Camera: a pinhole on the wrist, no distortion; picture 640 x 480 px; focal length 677.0 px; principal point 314.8 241.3 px. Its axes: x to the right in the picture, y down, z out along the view. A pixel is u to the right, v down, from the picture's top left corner.
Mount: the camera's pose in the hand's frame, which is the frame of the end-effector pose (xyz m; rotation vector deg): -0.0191 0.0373 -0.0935 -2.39 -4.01 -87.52
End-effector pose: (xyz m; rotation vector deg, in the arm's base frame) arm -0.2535 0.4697 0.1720 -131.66 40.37 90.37
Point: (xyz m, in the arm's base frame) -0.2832 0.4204 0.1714
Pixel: 226.5 421.9
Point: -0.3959 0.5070 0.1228
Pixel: 354.4 293.0
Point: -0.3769 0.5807 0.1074
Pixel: 544.5 287.3
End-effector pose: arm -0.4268 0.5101 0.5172 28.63 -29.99 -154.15
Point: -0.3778 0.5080 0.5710
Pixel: 354.1 42.1
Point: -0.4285 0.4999 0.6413
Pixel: 286.2 225.9
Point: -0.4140 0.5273 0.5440
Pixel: 586.6 206.0
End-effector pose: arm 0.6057 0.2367 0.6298 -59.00 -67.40 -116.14
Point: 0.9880 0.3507 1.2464
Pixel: outside the picture
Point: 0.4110 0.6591 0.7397
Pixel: outside the picture
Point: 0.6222 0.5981 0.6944
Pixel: 615.4 289.0
